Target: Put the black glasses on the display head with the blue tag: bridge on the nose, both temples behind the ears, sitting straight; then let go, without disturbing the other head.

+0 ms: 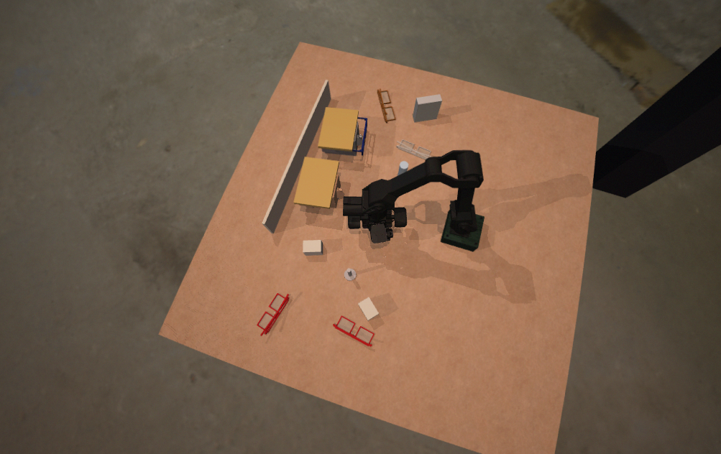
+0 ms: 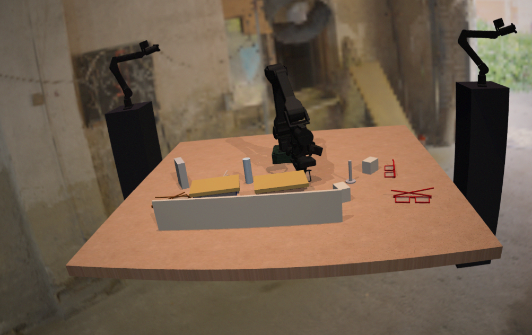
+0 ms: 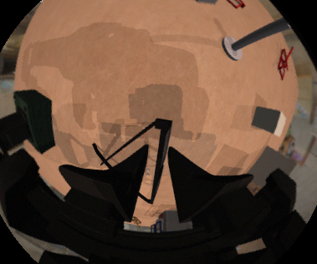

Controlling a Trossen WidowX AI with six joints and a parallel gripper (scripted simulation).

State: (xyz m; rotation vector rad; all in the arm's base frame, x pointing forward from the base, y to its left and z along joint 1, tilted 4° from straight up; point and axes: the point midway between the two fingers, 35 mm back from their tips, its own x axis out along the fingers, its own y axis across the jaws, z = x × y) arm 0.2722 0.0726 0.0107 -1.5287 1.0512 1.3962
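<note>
The grey post stand lies 190 mm to the left of my gripper tip, 30 mm ahead of it and 10 mm above it. The rest, counted from my gripper tip: grey block 490 mm to the right, 50 mm behind, 40 mm above; long wall 340 mm ahead, 170 mm to the right, 40 mm above.
</note>
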